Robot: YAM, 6 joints.
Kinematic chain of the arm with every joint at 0, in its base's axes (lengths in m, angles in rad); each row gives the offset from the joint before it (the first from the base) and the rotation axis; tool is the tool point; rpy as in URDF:
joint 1: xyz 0 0 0.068 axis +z
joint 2: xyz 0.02 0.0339 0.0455 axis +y
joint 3: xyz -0.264 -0.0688 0 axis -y
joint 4: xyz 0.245 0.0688 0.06 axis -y
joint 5: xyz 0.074 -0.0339 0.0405 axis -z
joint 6: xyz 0.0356 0 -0.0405 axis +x
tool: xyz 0 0 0 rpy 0 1.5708 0
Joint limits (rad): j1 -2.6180..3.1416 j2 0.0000..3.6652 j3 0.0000..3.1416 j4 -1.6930..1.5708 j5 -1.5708..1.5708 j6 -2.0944..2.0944
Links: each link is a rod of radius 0.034 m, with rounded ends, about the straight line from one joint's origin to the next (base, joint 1, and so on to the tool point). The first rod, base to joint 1, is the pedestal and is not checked.
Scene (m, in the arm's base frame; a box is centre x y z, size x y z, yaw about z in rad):
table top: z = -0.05
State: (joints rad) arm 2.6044 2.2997 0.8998 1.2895 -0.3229 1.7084
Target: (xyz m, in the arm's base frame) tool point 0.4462 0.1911 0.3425
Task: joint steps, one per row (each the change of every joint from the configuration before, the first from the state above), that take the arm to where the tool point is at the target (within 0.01 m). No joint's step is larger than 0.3 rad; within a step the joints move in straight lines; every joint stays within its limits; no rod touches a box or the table.
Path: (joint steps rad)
1: -0.2763 -0.0220 0.0897 -0.0101 0.0226 0.0000
2: -0.2762 -0.0220 0.0898 -0.0101 0.0226 0.0000
3: -0.2763 -0.0220 0.0897 -0.0101 0.0227 0.0000
4: -0.2763 -0.0220 0.0897 -0.0101 0.0226 0.0000
5: -0.2762 -0.0220 0.0897 -0.0101 0.0226 0.0000
6: -0.2763 -0.0220 0.0898 -0.0101 0.0226 0.0000
7: -0.2763 -0.0220 0.0897 -0.0101 0.0227 0.0000
8: -0.2762 -0.0220 0.0897 -0.0101 0.0226 0.0000

